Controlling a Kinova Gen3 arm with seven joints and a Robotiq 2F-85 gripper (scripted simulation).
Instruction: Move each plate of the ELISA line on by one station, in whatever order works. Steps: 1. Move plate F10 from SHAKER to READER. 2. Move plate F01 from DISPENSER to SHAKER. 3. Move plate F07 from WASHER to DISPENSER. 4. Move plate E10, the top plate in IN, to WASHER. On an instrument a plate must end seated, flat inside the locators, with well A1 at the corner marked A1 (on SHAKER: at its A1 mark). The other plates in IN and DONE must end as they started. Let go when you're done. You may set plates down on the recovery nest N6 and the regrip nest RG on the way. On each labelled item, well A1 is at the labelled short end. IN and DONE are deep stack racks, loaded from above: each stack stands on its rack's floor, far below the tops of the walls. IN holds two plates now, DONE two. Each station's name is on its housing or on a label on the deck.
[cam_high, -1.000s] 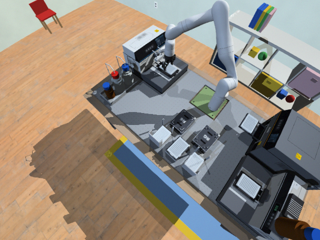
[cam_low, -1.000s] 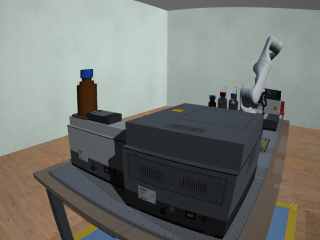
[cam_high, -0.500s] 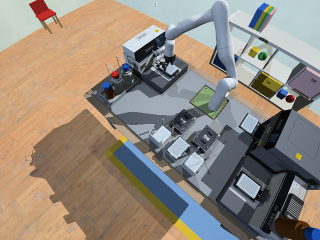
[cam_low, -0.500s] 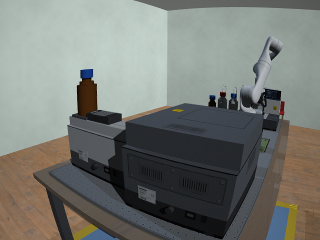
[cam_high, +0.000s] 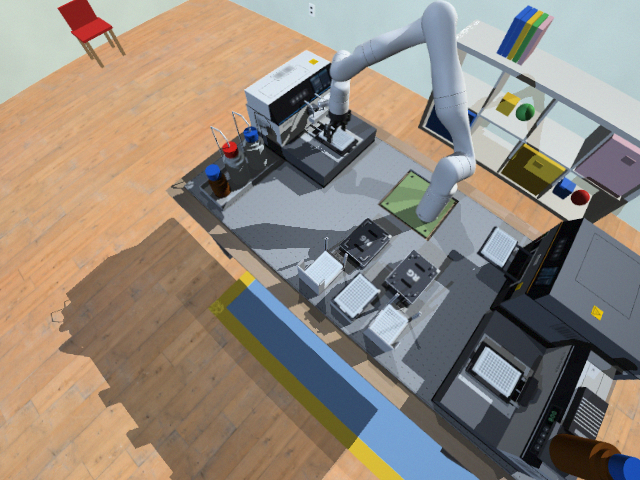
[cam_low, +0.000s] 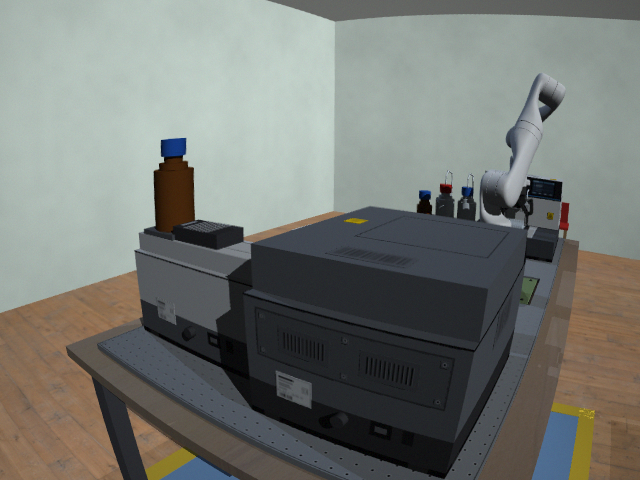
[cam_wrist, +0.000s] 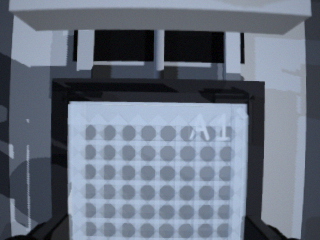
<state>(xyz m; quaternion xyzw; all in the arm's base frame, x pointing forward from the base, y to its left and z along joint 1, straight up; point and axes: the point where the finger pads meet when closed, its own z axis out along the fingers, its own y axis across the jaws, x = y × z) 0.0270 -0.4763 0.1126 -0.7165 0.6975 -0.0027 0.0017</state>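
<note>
My gripper is now 3 cm past the A1 mark, 5 cm to the left of it and 2 cm above it. The rest, counted from my hand: washer (1 cm ahead, 25 cm to the right, 1 cm below); then tall brown bottle (45 cm ahead, 114 cm to the left, 18 cm above).
</note>
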